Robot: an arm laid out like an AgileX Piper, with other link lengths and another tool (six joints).
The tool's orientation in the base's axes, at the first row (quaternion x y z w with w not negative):
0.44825, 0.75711, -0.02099, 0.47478
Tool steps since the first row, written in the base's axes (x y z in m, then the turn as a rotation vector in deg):
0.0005, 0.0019, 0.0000, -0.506, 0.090, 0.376
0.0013, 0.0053, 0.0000, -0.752, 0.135, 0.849
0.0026, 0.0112, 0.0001, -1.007, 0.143, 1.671
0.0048, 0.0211, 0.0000, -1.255, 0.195, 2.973
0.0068, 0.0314, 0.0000, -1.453, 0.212, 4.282
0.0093, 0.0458, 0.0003, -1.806, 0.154, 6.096
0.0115, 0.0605, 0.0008, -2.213, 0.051, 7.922
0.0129, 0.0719, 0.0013, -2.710, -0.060, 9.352
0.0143, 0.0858, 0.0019, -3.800, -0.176, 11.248
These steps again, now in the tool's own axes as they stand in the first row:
0.0012, 0.0015, -0.0005, -0.144, -0.152, -0.602
0.0033, 0.0041, -0.0015, -0.427, -0.110, -1.054
0.0069, 0.0085, -0.0034, -0.990, 0.040, -1.687
0.0132, 0.0160, -0.0063, -1.880, 0.411, -2.598
0.0197, 0.0235, -0.0096, -2.805, 0.798, -3.462
0.0286, 0.0340, -0.0146, -4.130, 1.231, -4.677
0.0376, 0.0445, -0.0201, -5.485, 1.604, -5.916
0.0445, 0.0525, -0.0246, -6.540, 1.754, -6.997
0.0530, 0.0620, -0.0303, -7.854, 1.670, -8.747

